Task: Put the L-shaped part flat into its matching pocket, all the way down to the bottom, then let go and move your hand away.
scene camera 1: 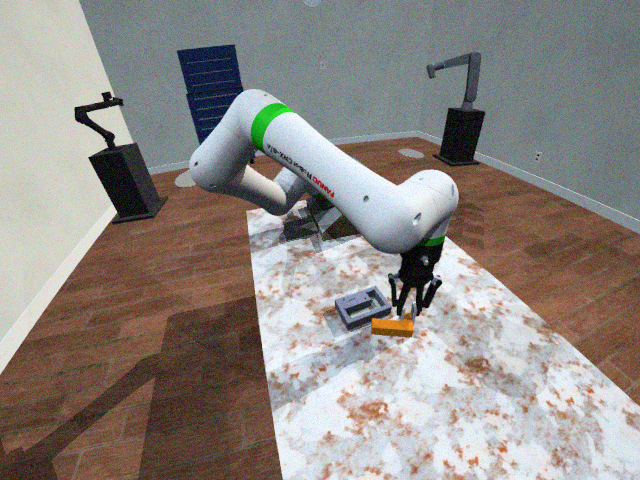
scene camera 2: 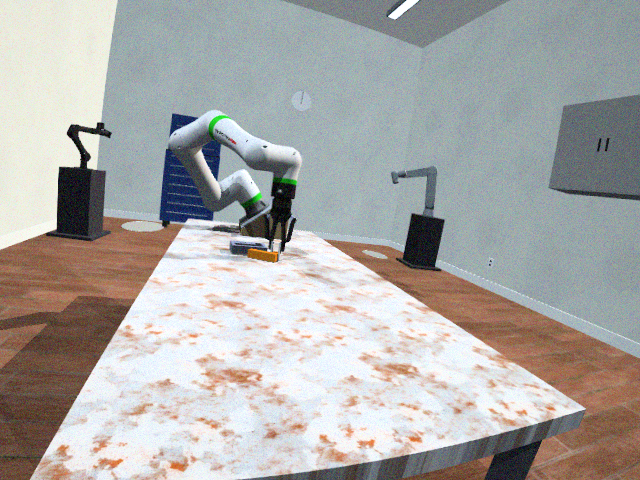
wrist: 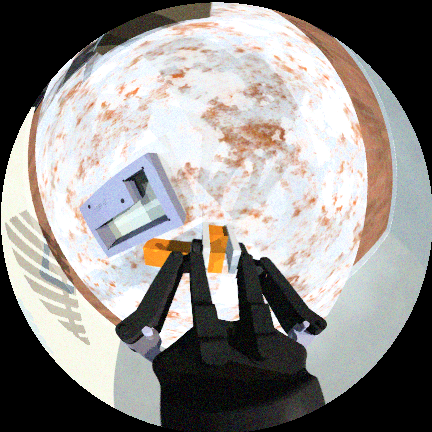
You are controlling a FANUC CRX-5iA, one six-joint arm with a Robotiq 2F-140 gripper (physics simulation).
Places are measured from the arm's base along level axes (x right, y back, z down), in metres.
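Pixels of known places: gripper, fingertip midpoint: (scene camera 1: pixel 405 322) (scene camera 2: pixel 275 259) (wrist: pixel 215 232); arm's base at its link origin: (scene camera 2: pixel 258 211).
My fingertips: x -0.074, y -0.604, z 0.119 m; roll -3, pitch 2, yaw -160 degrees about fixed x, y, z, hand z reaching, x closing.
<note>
Ahead of a thing's pixels: the offset from my fingertips to its top centre. Level surfaces: height alone.
The orange L-shaped part {dx +0.047, dy -0.002, dz -0.032 m} (scene camera 1: pixel 391 327) (scene camera 2: pixel 262 255) (wrist: pixel 155 254) lies flat at table height beside the grey-blue block {dx +0.108, dy +0.070, dz -0.036 m} (scene camera 1: pixel 351 300) (scene camera 2: pixel 237 249) (wrist: pixel 107 207) that holds the L-shaped pocket. The pocket is empty and faces up. My gripper (scene camera 1: pixel 407 314) (scene camera 2: pixel 275 251) (wrist: pixel 215 232) points down and is shut on the short leg of the part, with one pad on each side. The long leg reaches out past the left finger in the wrist view, toward the block's near side. That finger hides the stretch where the two legs meet. Whether the part's underside touches the table cannot be told.
The block and part rest on a white, rust-spotted table {dz +0.001 m} (scene camera 1: pixel 413 413) (scene camera 2: pixel 310 330). The block stands close beside the fingers. A blue cabinet (scene camera 1: pixel 209 67) (scene camera 2: pixel 180 178) and two small arms on black pedestals (scene camera 1: pixel 124 180) (scene camera 1: pixel 460 134) stand farther off on the floor.
</note>
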